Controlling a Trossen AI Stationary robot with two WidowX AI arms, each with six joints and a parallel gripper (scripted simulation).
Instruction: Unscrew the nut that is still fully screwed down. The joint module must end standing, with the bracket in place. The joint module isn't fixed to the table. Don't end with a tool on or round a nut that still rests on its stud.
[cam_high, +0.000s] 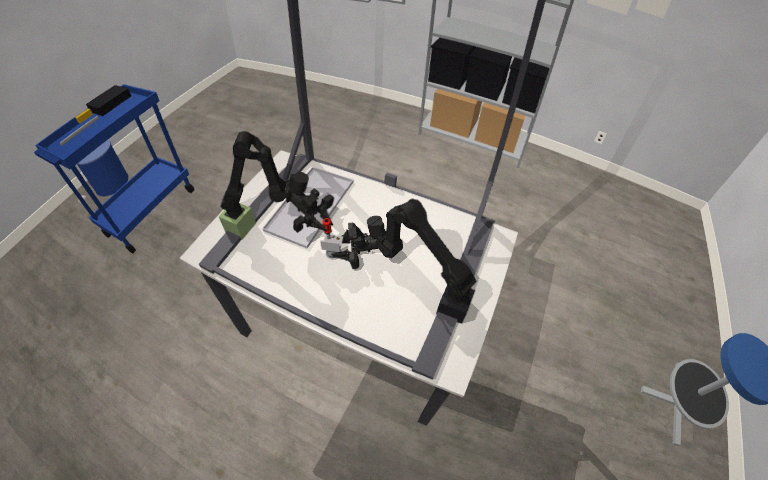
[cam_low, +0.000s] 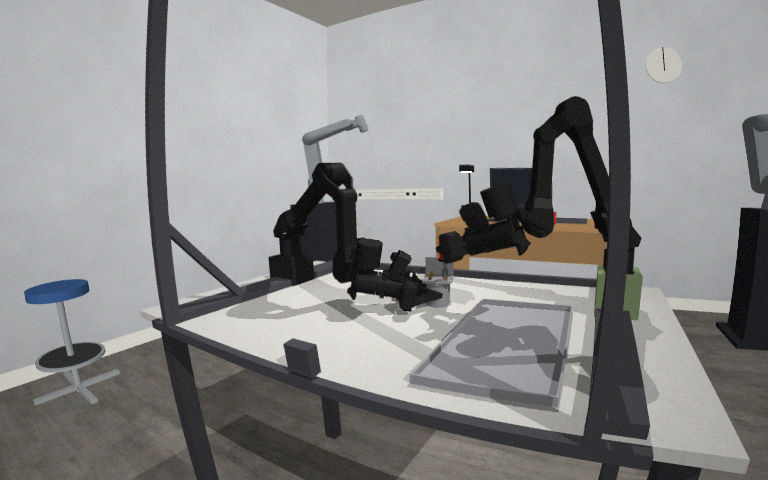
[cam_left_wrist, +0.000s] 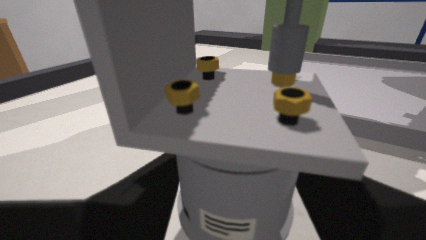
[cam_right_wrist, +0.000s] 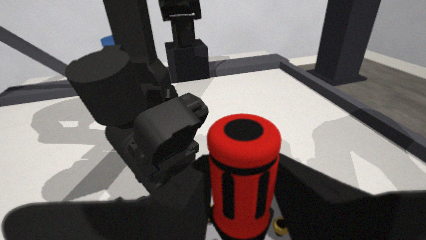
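Now: right hand 1 cm short of the red-handled nut driver, 2 cm to the right of it and 3 cm above it. From my right hand the other things lie so: l-shaped bracket 2 cm ahead, 4 cm to the left, 7 cm below; then grey joint module 1 cm ahead, 4 cm to the left, 11 cm below; then shallow grey tray 17 cm behind, 17 cm to the right, 14 cm below.
Now: the grey joint module 30 mm to the right of my left hand and 10 mm ahead of it. Round my left hand: l-shaped bracket 40 mm above, 30 mm to the right, 10 mm ahead; red-handled nut driver 90 mm above, 50 mm to the right; shallow grey tray 240 mm to the right, 170 mm behind, 30 mm below.
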